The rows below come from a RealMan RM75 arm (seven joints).
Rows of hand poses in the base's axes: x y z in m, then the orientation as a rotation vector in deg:
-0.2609, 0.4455, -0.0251, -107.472, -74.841, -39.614
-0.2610, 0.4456, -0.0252, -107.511, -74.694, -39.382
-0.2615, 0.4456, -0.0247, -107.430, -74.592, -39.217
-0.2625, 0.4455, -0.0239, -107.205, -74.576, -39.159
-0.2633, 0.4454, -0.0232, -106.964, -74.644, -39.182
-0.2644, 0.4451, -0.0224, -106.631, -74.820, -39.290
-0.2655, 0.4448, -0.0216, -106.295, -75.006, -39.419
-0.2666, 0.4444, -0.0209, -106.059, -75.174, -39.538
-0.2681, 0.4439, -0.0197, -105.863, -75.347, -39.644
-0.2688, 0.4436, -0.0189, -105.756, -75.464, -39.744
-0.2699, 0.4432, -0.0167, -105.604, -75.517, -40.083
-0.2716, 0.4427, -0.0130, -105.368, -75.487, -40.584
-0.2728, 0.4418, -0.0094, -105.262, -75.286, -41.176
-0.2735, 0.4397, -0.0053, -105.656, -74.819, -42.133
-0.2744, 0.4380, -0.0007, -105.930, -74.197, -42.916
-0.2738, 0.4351, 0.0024, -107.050, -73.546, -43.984
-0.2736, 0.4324, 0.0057, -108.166, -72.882, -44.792
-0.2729, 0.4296, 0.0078, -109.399, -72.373, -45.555
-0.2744, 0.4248, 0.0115, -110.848, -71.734, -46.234
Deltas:
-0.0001, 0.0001, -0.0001, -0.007, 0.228, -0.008
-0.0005, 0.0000, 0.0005, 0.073, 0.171, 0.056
-0.0010, -0.0001, 0.0008, 0.159, 0.069, 0.138
-0.0008, -0.0001, 0.0007, 0.146, -0.027, 0.157
-0.0011, -0.0003, 0.0008, 0.178, -0.130, 0.228
-0.0011, -0.0003, 0.0008, 0.179, -0.150, 0.227
-0.0011, -0.0004, 0.0007, 0.113, -0.144, 0.166
-0.0015, -0.0005, 0.0012, 0.078, -0.142, 0.151
-0.0007, -0.0003, 0.0008, 0.041, -0.118, 0.077
-0.0011, -0.0004, 0.0022, 0.164, -0.243, -0.011
-0.0017, -0.0005, 0.0037, 0.306, -0.304, -0.058
-0.0012, -0.0009, 0.0036, 0.322, -0.290, -0.241
-0.0007, -0.0021, 0.0041, 0.184, -0.447, -0.774
-0.0009, -0.0017, 0.0046, 0.307, -0.243, -0.712
0.0006, -0.0029, 0.0031, -0.232, -0.489, -1.307
0.0002, -0.0027, 0.0033, -0.286, -0.309, -1.215
0.0007, -0.0028, 0.0021, -0.471, -0.365, -1.193
-0.0015, -0.0048, 0.0037, -0.583, -0.265, -1.339

